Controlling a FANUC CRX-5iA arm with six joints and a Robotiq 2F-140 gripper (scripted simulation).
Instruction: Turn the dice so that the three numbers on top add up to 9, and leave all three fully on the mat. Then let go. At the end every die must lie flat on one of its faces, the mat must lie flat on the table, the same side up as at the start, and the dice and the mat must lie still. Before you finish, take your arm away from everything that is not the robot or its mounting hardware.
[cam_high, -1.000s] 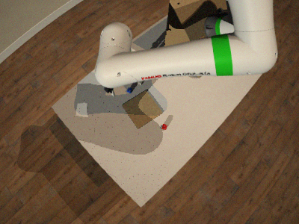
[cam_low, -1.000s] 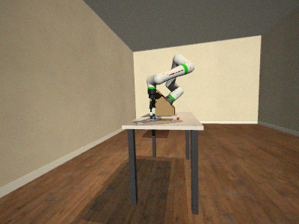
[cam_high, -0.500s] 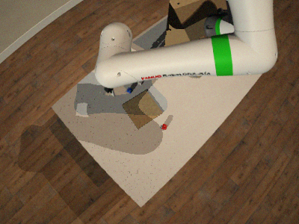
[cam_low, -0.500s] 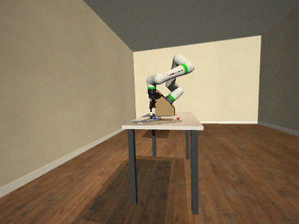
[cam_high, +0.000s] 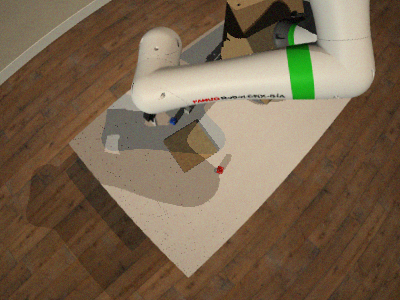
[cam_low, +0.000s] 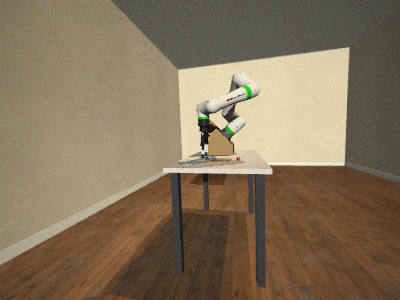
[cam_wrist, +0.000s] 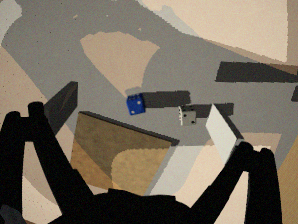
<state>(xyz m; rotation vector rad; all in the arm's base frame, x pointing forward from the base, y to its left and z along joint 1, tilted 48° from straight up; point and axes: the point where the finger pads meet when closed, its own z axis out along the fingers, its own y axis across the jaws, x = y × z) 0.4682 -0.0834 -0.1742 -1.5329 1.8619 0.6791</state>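
Now: hand 5 cm above the blue die, 2 cm to the right of it and 1 cm short of it. Also, from my hand: white die: 6 cm behind, 5 cm below, 3 cm to the left; mat: 13 cm to the left, 6 cm below, 5 cm ahead; red die: 26 cm to the left, 5 cm below, 5 cm ahead.
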